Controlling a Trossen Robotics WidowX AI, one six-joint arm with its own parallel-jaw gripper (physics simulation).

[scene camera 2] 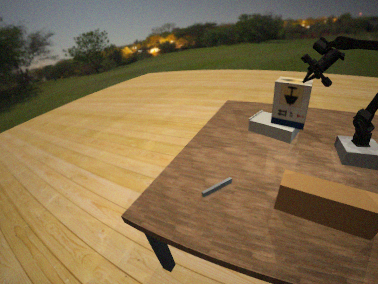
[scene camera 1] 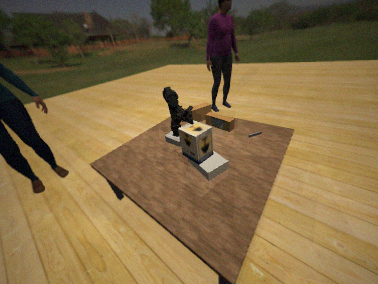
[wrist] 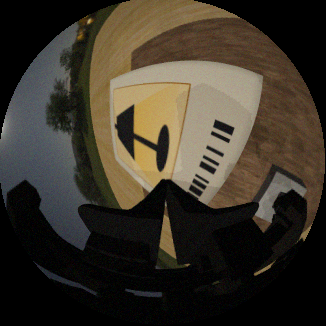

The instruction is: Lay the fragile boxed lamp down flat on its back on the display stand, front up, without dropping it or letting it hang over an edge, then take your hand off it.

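The boxed lamp, a white box with yellow panels and black lamp prints, stands upright on the low light-grey display stand. It is at the stand end nearer the arm's base and appears to reach slightly past the edge there. My gripper is shut with nothing between the fingers. Its tips are at the box's top edge on the arm side; whether they touch it is unclear. The stand does not show in the wrist view.
The arm's grey base block stands beside the boxed lamp. A long brown box and another brown box lie farther back. A grey bar lies on the brown table. Two people stand nearby.
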